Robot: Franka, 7 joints.
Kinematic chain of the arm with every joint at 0, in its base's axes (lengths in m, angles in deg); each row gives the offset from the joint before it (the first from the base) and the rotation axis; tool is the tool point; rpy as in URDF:
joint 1: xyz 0 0 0.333 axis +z
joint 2: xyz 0 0 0 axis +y
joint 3: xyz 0 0 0.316 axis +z
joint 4: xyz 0.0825 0 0 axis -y
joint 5: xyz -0.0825 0 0.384 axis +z
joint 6: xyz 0 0 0 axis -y
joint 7: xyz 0.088 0 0 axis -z
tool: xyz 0 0 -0.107 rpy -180 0 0
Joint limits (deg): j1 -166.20..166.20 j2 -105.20..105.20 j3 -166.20..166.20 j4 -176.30..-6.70 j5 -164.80..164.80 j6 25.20..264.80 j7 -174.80..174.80
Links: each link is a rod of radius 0.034 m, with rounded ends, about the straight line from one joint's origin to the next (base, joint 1, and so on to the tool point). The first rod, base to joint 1, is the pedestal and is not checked.
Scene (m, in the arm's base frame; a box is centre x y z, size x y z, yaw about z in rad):
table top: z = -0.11
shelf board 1: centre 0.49 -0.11 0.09 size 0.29 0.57 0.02 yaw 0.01
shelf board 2: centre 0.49 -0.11 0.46 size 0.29 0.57 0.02 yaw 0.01
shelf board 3: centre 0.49 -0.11 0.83 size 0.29 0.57 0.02 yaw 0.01
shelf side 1: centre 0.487 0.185 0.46 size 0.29 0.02 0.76 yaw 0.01
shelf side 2: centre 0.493 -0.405 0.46 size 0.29 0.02 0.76 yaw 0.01
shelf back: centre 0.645 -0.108 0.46 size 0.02 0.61 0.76 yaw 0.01
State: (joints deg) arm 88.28 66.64 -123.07 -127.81 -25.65 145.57 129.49
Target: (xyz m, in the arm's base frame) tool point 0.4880 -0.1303 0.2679
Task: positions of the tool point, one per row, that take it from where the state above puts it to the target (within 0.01 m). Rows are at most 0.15 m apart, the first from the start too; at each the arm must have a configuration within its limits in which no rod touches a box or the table.
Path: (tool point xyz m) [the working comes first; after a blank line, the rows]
Joints at the target: 72.42 70.88 -83.19 -137.31 -27.04 148.60 129.49
Straight joint move there: touches shelf board 2.

1: 0.4041 -0.1196 0.6059
2: 0.3366 -0.1591 0.5749
3: 0.2662 -0.1852 0.5384
4: 0.1974 -0.1979 0.4952
5: 0.2186 -0.2004 0.4329
6: 0.2250 -0.1921 0.3748
7: 0.2188 -0.1764 0.3265
8: 0.2037 -0.1562 0.2906
9: 0.1841 -0.1333 0.2679
10: 0.2883 -0.1257 0.2526
11: 0.3915 -0.1247 0.2531
12: 0.4880 -0.1303 0.2679

